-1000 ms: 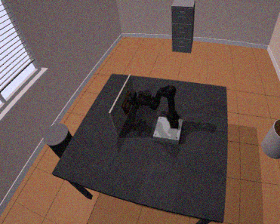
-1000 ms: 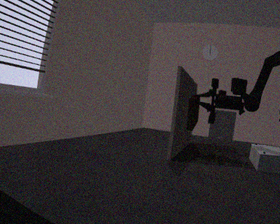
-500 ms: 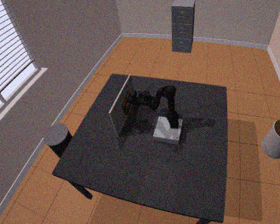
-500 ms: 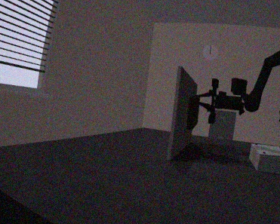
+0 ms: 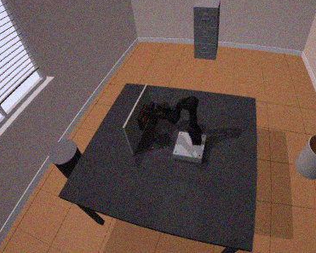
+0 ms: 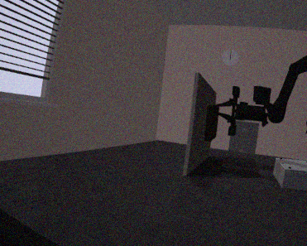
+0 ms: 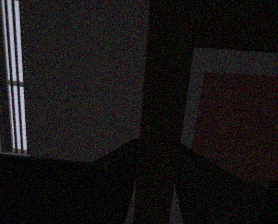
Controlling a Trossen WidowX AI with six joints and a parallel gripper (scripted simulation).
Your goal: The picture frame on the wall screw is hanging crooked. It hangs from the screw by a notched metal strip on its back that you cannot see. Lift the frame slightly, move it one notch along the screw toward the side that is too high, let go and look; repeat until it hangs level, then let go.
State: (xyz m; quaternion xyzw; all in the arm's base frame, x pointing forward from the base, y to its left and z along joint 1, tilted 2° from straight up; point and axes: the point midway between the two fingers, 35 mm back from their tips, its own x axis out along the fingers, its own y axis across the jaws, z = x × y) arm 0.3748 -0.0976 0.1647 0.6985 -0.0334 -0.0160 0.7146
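Right now the picture frame is 50 mm below my gripper tip. The rest, counted from my gripper tip: upright wall panel 20 mm ahead, 10 mm to the left, 70 mm below.
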